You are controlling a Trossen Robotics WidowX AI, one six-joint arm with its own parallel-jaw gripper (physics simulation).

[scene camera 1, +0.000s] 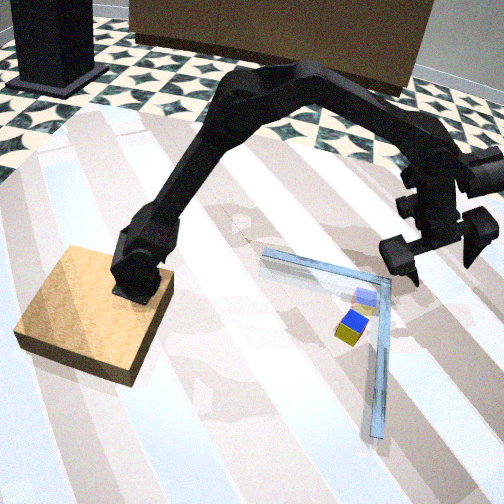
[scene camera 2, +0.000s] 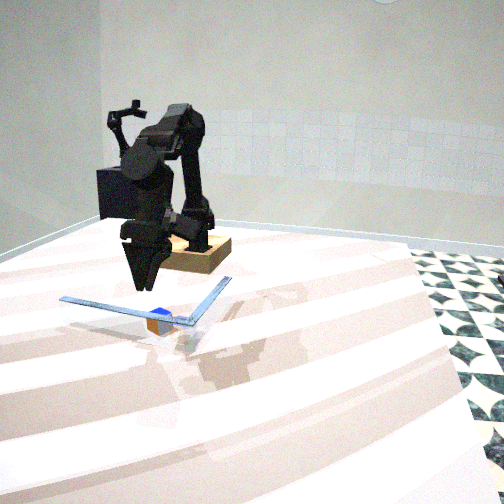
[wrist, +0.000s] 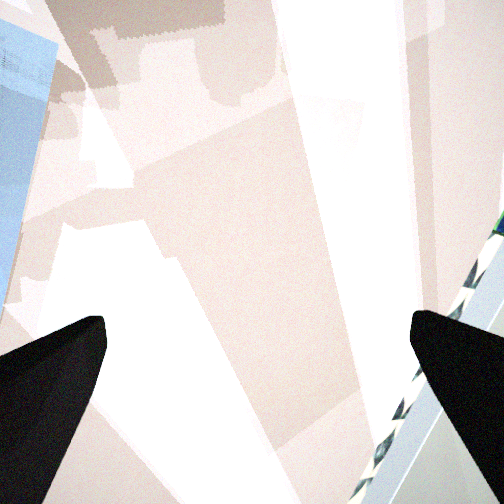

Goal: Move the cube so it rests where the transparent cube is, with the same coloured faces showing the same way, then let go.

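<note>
The cube (scene camera 1: 351,327), blue on top with a yellow side, rests on the table inside the corner of a light blue L-shaped rail (scene camera 1: 377,330). In scene camera 2 it shows an orange side (scene camera 2: 158,320). The transparent cube (scene camera 1: 367,297) is a faint violet shape just behind it, closer to the rail's corner. My gripper (scene camera 1: 441,255) is open and empty, held in the air to the right of the rail, apart from the cube. The wrist view shows both fingertips (wrist: 250,400) spread wide over bare table; the cube is not in that view.
A wooden block (scene camera 1: 95,312) holds the arm's base at the left. The rail's second leg (scene camera 1: 310,267) runs left from the corner. The table edge and tiled floor (scene camera 1: 340,140) lie behind. A dark pillar (scene camera 1: 55,45) stands far left.
</note>
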